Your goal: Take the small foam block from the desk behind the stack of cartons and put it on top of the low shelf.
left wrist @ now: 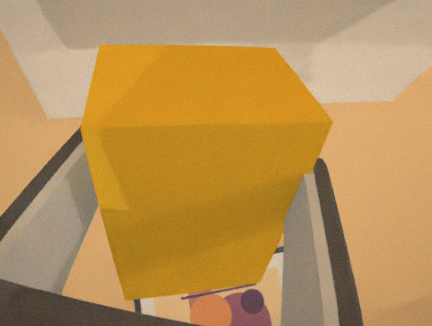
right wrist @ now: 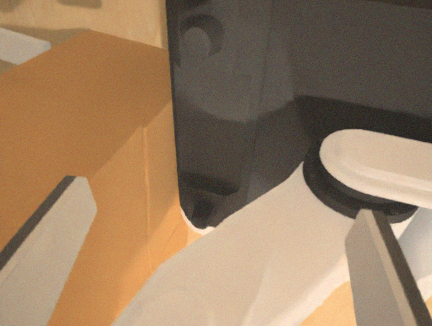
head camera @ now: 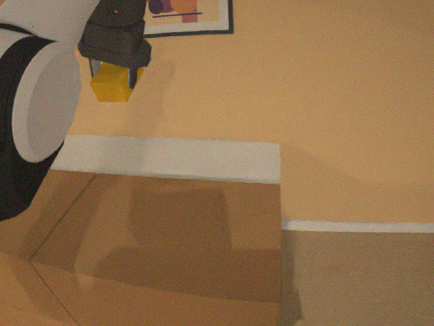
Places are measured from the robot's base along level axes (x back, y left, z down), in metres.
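Pixels of known places: left gripper, fingertip midpoint: (left wrist: pixel 201 158) (head camera: pixel 113 80); right gripper, fingertip midpoint: (right wrist: pixel 218 209).
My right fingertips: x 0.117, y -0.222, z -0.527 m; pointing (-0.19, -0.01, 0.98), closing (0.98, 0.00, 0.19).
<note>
Behind a point stands the place of what it marks.
The yellow foam block (head camera: pixel 111 90) @(x -0.310, y 0.222, z -1.322 m) (left wrist: pixel 200 185) @(x -0.322, y 0.225, z -1.346 m) is between the fingers of my left gripper (head camera: pixel 112 80) @(x -0.339, y 0.228, z -1.331 m) (left wrist: pixel 201 158) @(x -0.339, y 0.228, z -1.331 m), which is shut on it and holds it up in the air, at the upper left of the head view. The brown cartons (head camera: pixel 180 215) @(x -0.268, y 0.121, z -1.081 m) (right wrist: pixel 75 95) @(x -0.214, y -0.061, z -0.247 m) fill the lower left of the head view, very near. The white desk (head camera: pixel 200 160) @(x -1.035, y 0.189, z -0.720 m) (left wrist: pixel 360 75) @(x -1.160, y 0.986, z -0.720 m) shows as a pale strip beyond them. My right gripper (right wrist: pixel 218 209) @(x 0.117, y -0.222, z -0.527 m) is open and empty; its fingers stand wide apart in the right wrist view. The low shelf does not show in any view.
A tan wall (head camera: pixel 325 90) @(x -1.256, y -0.457, z -1.005 m) rises behind the desk, with a framed picture (head camera: pixel 220 20) @(x -1.287, y 0.077, z -1.352 m) (left wrist: pixel 275 290) @(x -1.328, y 0.479, z -1.426 m) on it. Floor (head camera: pixel 360 280) @(x -0.793, y -0.750, z -0.001 m) shows at the right of the cartons. The robot's dark and white body (right wrist: pixel 225 150) @(x 0.029, y 0.028, z -0.191 m) shows beside the cartons in the right wrist view.
</note>
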